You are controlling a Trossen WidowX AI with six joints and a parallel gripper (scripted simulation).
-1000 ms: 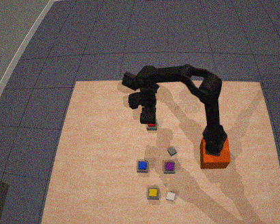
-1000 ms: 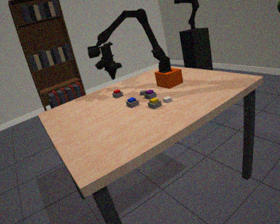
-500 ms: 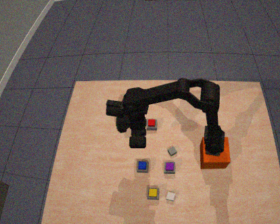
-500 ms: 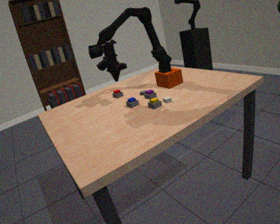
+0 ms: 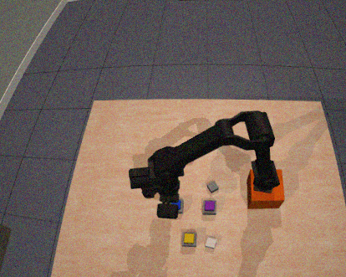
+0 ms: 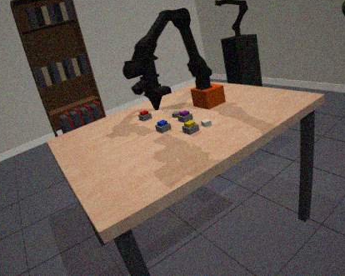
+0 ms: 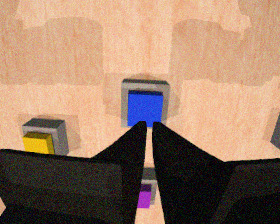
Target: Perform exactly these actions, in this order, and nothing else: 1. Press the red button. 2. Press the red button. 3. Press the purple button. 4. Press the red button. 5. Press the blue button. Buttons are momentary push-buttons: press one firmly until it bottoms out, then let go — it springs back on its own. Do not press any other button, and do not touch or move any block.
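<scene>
The blue button is 60 mm below my gripper tip and 10 mm behind it. The rest, counted from my gripper tip: grey block: 120 mm behind, 110 mm to the right, 90 mm below; yellow button: 110 mm to the left, 90 mm behind, 60 mm below; purple button: 130 mm behind, 60 mm below, 20 mm to the right.
</scene>
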